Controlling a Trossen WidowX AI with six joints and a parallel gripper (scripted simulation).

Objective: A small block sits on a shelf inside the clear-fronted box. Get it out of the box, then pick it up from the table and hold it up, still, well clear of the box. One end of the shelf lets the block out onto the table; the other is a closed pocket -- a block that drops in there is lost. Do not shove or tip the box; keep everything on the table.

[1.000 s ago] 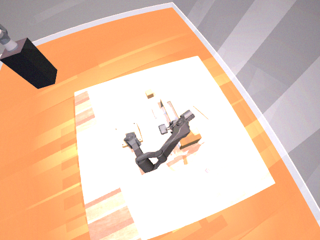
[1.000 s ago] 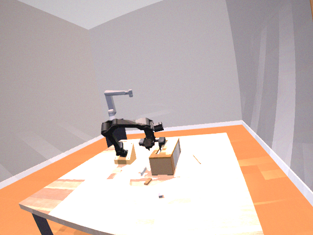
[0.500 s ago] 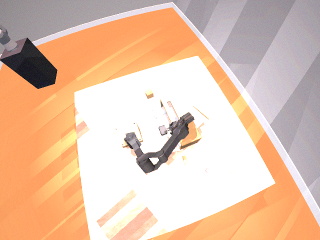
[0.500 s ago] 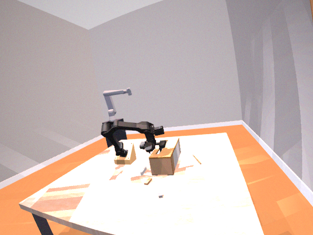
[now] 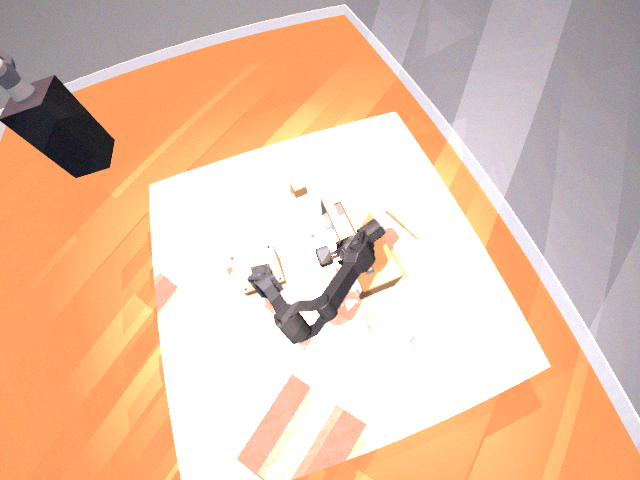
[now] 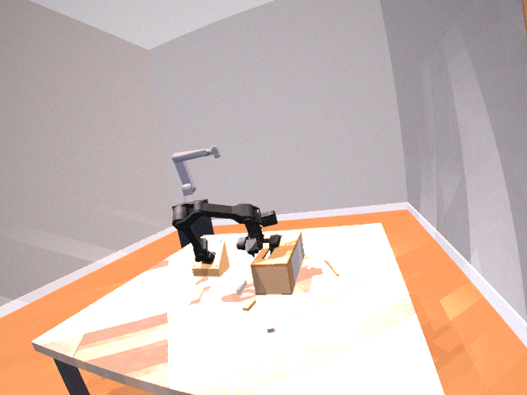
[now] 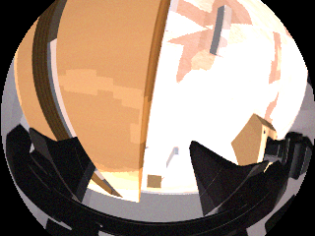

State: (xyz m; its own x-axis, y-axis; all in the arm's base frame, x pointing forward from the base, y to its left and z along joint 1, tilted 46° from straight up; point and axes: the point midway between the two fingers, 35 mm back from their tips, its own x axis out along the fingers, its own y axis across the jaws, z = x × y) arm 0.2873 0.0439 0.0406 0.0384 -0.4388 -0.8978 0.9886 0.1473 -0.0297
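Right now the tan box is 3 cm ahead of my gripper tip, 2 cm to the left of it and 2 cm below it. The rest, counted from my gripper tip: tiny grey bit: 36 cm to the right, 17 cm ahead, 8 cm below; thin wooden stick: 28 cm ahead, 8 cm to the left, 8 cm below; tan block: 34 cm to the left, 9 cm behind, 6 cm below.
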